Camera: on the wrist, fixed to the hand. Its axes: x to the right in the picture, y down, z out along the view.
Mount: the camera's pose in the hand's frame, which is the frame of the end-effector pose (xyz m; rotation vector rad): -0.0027 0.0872 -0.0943 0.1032 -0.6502 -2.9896
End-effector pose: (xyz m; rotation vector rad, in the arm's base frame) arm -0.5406 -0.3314 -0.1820 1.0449 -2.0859 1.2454
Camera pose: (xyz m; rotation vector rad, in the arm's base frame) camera -0.6072 -0.2216 -0.1848 2.3233 0.8209 -0.7432
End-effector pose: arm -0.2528 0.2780 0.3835 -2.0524 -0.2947 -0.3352
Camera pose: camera -0.2360 0.1536 0.3560 -0.2116 2.7656 0.9008
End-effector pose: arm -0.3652 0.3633 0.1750 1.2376 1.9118 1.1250
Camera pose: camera -0.4049 0.3477 0.2962 -1.3733 1.0231 -0.9305
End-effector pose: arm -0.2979 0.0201 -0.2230 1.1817 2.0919 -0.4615
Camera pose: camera -0.2592 0.1203 -0.1525 2.4830 -1.2446 1.4506
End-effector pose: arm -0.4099 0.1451 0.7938 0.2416 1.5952 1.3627
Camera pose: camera -0.5170 0.1133 0.8573 -1.1160 0.0845 -1.1148
